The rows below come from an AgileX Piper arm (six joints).
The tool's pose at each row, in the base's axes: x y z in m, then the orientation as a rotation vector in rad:
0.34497 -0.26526 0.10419 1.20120 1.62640 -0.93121
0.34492 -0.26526 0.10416 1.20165 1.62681 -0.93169
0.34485 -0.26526 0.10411 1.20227 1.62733 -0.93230
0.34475 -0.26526 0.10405 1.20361 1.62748 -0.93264
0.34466 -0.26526 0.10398 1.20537 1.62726 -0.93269
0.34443 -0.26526 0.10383 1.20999 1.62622 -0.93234
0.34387 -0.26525 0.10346 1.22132 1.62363 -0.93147
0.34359 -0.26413 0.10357 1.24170 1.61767 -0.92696
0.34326 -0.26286 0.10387 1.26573 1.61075 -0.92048
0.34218 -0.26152 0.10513 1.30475 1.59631 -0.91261
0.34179 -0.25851 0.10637 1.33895 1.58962 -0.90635
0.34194 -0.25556 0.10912 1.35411 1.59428 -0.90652
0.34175 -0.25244 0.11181 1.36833 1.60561 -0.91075
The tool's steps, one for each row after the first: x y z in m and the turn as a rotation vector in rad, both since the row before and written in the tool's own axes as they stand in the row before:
0.00004 -0.00005 0.00000 0.00055 0.00044 -0.00029
0.00006 -0.00006 0.00000 0.00072 0.00059 -0.00035
0.00007 -0.00009 0.00000 0.00095 0.00079 0.00027
0.00008 -0.00008 0.00000 0.00100 0.00082 0.00078
0.00017 -0.00021 0.00000 0.00233 0.00192 0.00254
0.00043 -0.00052 0.00000 0.00571 0.00469 0.00623
0.00029 -0.00001 -0.00112 0.00838 0.00819 0.01328
0.00017 -0.00005 -0.00133 0.00918 0.01008 0.01602
-0.00061 -0.00082 -0.00187 0.01697 0.01386 0.02647
-0.00005 0.00015 -0.00327 0.01534 0.01625 0.01903
-0.00145 0.00062 -0.00371 0.00867 0.01159 0.00237
-0.00127 0.00028 -0.00391 0.01077 0.01446 -0.00388

